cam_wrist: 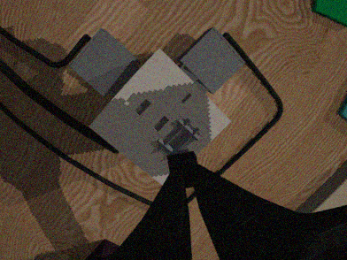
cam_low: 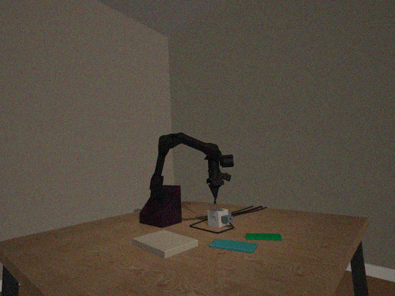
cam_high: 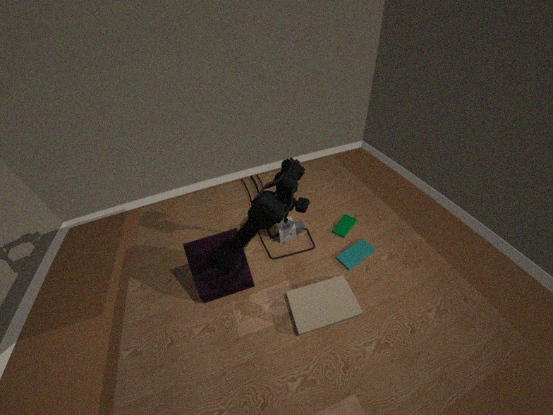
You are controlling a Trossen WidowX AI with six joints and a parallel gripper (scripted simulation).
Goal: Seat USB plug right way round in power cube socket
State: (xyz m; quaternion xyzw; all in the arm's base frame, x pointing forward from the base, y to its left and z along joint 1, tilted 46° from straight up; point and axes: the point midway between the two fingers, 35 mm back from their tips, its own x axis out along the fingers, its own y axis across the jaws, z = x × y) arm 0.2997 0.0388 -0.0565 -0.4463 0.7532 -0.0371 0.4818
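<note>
The USB plug lies 20 mm below my gripper tip. From my gripper tip the other things lie so: green flat block (270 mm ahead, 90 mm to the right, 130 mm below); pale flat box (40 mm behind, 340 mm to the right, 120 mm below); teal card (200 mm ahead, 240 mm to the right, 130 mm below).
</note>
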